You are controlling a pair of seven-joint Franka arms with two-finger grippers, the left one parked.
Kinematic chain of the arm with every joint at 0, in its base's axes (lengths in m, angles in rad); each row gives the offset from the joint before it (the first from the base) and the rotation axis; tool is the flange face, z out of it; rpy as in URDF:
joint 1: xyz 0 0 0.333 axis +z
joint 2: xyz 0 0 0 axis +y
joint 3: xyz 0 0 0.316 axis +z
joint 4: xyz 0.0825 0 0 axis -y
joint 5: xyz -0.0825 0 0.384 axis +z
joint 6: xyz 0 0 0 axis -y
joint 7: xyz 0.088 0 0 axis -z
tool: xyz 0 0 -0.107 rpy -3.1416 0 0
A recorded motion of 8 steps. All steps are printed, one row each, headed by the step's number.
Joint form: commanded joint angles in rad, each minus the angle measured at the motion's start. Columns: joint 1, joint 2, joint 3, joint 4, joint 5, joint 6, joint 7.
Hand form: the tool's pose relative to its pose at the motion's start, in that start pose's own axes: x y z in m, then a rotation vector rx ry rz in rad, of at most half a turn. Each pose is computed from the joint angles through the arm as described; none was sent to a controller.
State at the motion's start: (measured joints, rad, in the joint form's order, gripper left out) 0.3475 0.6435 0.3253 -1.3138 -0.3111 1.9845 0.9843
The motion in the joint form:
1: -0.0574 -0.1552 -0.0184 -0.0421 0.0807 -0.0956 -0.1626
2: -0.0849 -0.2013 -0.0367 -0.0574 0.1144 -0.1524 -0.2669
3: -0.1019 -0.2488 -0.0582 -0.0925 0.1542 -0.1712 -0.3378
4: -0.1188 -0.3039 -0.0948 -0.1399 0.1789 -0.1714 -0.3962
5: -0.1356 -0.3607 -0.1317 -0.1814 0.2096 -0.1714 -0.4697
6: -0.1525 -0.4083 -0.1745 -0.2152 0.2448 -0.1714 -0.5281
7: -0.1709 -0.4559 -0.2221 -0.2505 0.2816 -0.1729 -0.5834
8: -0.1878 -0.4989 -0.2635 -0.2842 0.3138 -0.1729 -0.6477
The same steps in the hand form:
1: 0.0190 0.0506 -0.0758 0.0064 -0.0097 -0.0628
2: 0.0287 0.0787 -0.0919 -0.0117 -0.0393 -0.1151
3: 0.0322 0.1004 -0.1032 -0.0073 -0.0602 -0.1433
4: 0.0401 0.1296 -0.1139 -0.0094 -0.0585 -0.1497
5: 0.0472 0.1595 -0.1284 0.0007 -0.0544 -0.1666
6: 0.0563 0.1916 -0.1401 0.0160 -0.0538 -0.1599
7: 0.0651 0.2278 -0.1508 0.0336 -0.0550 -0.1427
8: 0.0707 0.2606 -0.1599 0.0529 -0.0546 -0.1423

